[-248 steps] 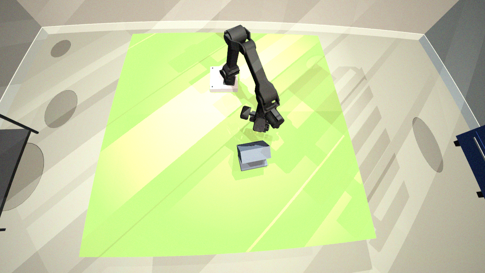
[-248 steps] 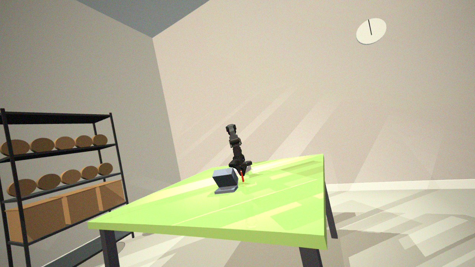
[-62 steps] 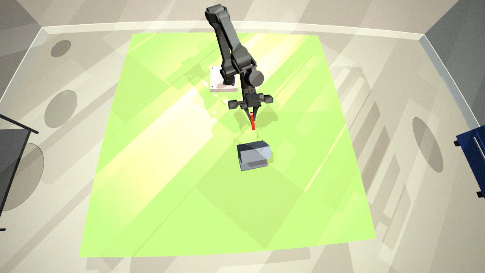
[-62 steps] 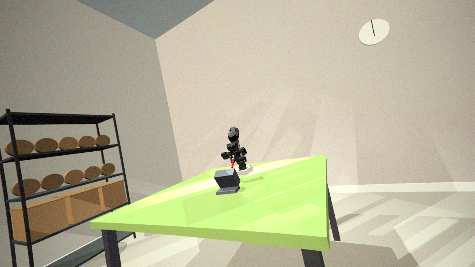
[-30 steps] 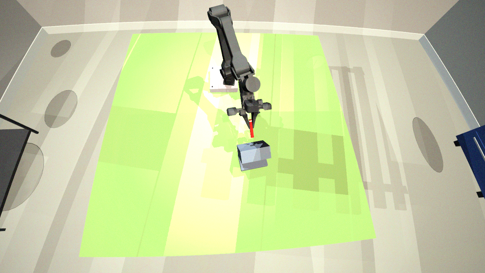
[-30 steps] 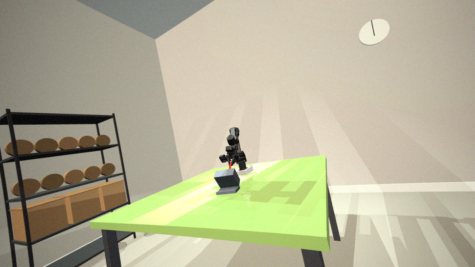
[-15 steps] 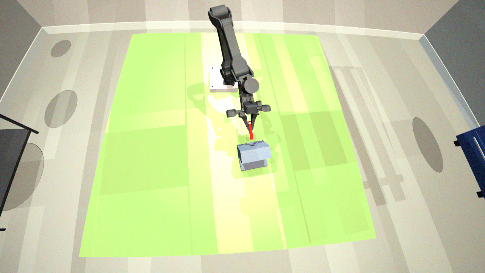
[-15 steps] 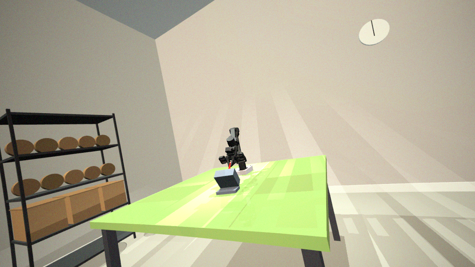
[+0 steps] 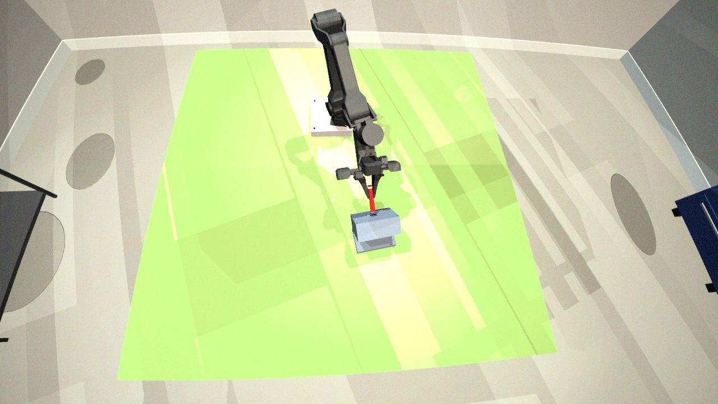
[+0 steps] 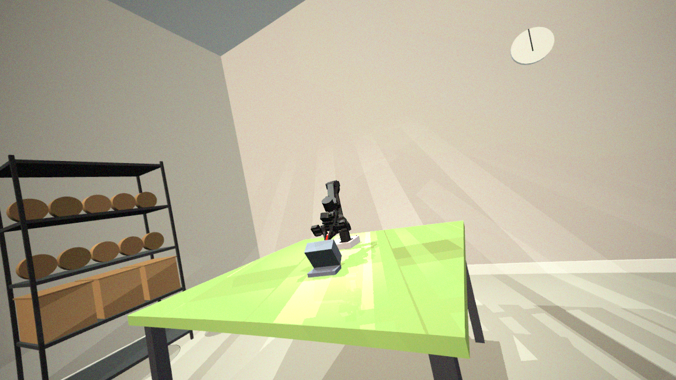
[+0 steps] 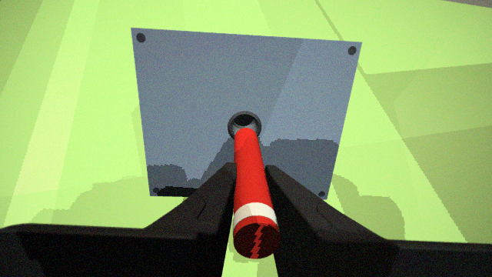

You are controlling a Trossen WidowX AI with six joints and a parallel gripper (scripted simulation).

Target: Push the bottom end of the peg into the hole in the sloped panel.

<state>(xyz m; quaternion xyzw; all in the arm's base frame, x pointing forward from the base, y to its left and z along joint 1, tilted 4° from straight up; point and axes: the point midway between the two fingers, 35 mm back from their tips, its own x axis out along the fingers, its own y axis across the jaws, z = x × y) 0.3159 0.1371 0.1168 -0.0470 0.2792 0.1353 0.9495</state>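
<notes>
My gripper tip is 1 cm below the red peg and 1 cm past it. The rest, counted from my gripper tip: grey sloped panel block: 6 cm ahead, 4 cm below, 2 cm to the left.
</notes>
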